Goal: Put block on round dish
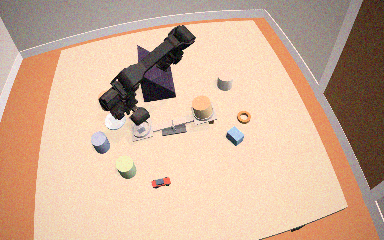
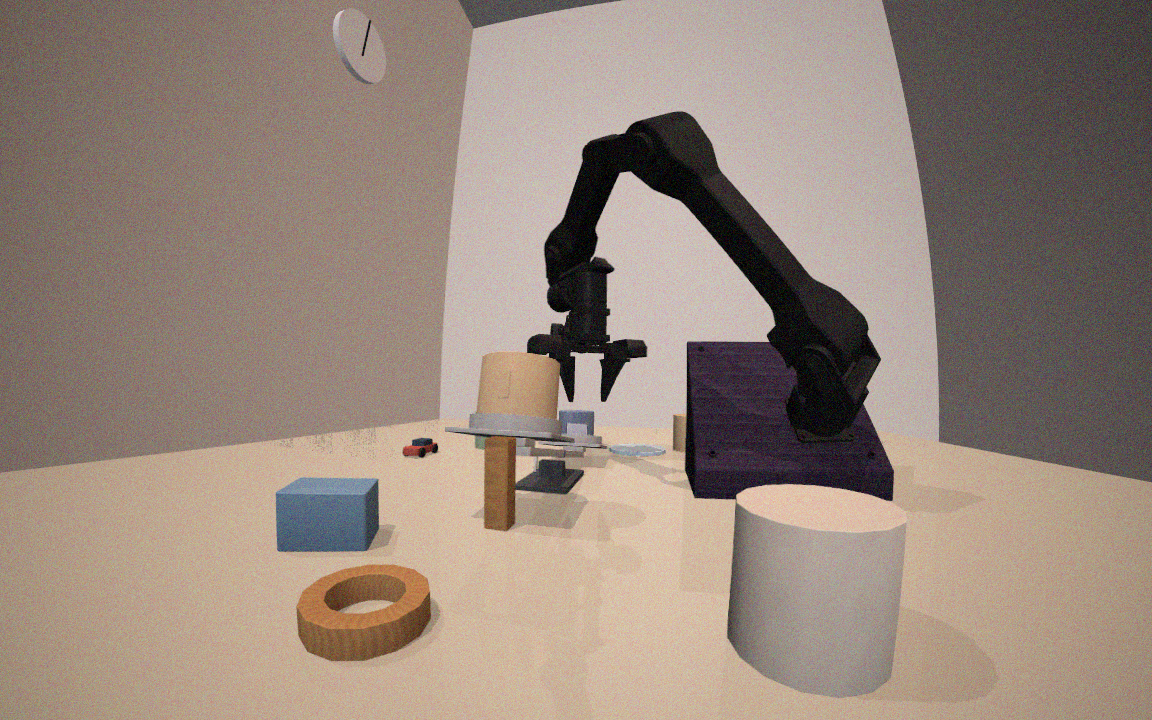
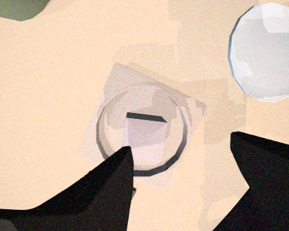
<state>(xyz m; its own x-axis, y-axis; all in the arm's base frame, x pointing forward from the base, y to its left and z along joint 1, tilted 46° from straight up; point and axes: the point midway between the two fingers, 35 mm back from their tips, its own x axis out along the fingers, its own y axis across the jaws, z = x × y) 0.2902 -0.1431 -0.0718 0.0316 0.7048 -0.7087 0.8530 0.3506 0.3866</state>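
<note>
Now: the small block 50 mm below my gripper tip, 20 mm to the left of it and 10 mm ahead of it. The rest, counted from my gripper tip: lavender cylinder (140 mm to the right, 50 mm below, 50 mm ahead); small balance (160 mm to the left, 70 mm below, 20 mm ahead); round white dish (90 mm to the right, 90 mm below, 80 mm behind).
</note>
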